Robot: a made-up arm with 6 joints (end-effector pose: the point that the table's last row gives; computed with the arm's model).
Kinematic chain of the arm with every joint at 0, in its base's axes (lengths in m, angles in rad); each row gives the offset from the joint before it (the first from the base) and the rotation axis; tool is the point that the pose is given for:
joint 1: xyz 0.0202 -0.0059 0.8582 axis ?
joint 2: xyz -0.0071 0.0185 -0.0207 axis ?
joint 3: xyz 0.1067 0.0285 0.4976 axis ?
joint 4: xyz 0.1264 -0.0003 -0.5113 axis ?
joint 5: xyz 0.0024 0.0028 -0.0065 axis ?
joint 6: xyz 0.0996 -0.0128 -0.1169 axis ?
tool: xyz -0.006 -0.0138 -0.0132
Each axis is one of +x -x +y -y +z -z.
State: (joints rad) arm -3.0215 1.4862 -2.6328 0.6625 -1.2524 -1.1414
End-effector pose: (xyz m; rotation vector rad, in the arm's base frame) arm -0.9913 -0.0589 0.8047 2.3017 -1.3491 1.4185
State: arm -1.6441 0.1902 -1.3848 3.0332 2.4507 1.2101
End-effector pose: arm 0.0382 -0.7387 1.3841 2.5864 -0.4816 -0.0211
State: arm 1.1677 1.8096 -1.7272 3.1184 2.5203 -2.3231
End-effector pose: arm 0.2449 0.6624 0.1155 2.0638 -1.3106 0.1638
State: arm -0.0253 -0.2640 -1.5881 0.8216 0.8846 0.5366
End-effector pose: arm 0.6062 0.0446 1.6113 1.0597 -0.6834 -0.6585
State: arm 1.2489 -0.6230 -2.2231 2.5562 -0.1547 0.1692
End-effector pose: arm 0.0026 -0.0483 1.9146 2.6067 1.1327 -0.5031
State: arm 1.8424 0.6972 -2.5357 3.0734 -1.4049 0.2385
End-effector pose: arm -0.2600 0.7814 1.2498 0.3076 0.3747 -1.5143
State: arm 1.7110 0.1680 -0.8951 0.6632 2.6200 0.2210
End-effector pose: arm -0.1621 0.4549 0.9750 -1.1393 1.7910 1.0178
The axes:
joint 1: +z
joint 2: +y
joint 3: +y
joint 4: -z
joint 5: +y
joint 6: -z

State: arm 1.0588 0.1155 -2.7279 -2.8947 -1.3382 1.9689
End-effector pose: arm 0.1469 0.3877 1.7079 0.2101 -1.5761 1.9517
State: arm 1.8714 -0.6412 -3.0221 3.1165 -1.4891 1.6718
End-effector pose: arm 0.1033 -0.4288 1.6898 -0.5222 2.6688 -1.4247
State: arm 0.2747 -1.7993 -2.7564 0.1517 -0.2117 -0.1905
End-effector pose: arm -1.1081 -0.3202 0.6841 -0.2022 1.5111 0.2774
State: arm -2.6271 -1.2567 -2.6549 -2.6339 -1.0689 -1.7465
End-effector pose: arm 0.7600 0.2494 1.4492 -1.2534 -2.5410 -0.6300
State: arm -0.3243 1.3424 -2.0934 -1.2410 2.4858 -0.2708
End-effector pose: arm 0.8376 -0.3938 0.5679 -0.8931 1.8263 -0.0998
